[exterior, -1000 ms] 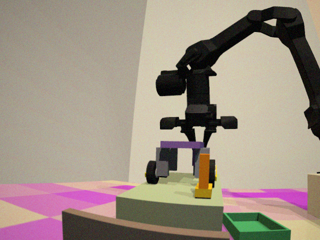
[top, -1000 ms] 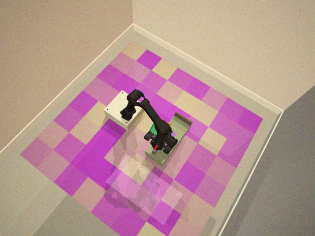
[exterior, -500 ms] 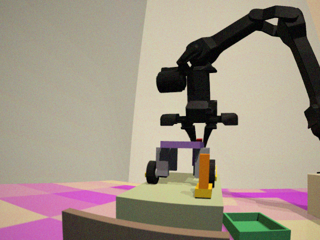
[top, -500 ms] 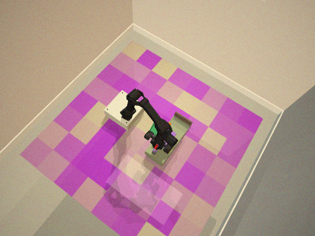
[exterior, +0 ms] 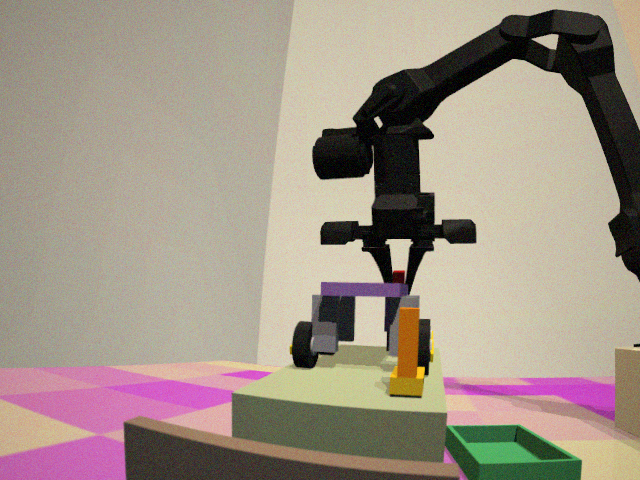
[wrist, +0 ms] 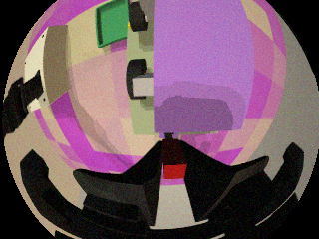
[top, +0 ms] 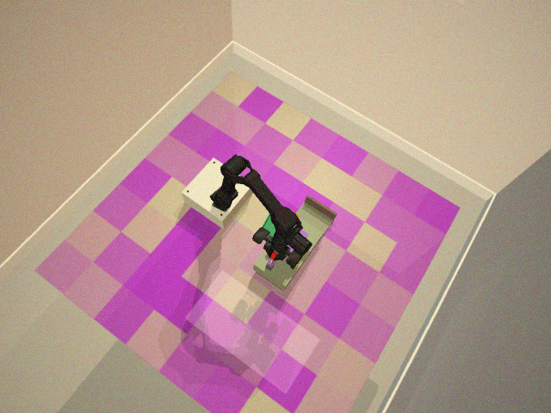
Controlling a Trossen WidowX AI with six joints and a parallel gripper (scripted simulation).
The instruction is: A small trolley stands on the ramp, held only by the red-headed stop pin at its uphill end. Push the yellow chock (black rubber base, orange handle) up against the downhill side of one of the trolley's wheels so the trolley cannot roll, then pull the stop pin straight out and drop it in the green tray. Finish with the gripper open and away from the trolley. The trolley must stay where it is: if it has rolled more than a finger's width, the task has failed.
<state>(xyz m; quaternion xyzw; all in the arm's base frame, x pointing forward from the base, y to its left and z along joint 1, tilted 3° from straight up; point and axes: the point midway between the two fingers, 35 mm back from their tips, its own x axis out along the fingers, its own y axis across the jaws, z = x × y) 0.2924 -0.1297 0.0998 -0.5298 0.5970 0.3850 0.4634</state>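
Right now the green tray is 80 mm behind my gripper tip, 190 mm to the left of it and 160 mm below it. Also, from my gripper tip: pale green ramp 40 mm ahead, 90 mm to the left, 100 mm below; then red-headed stop pin right at my gripper tip; then trolley 40 mm ahead, 90 mm to the left, 40 mm below.
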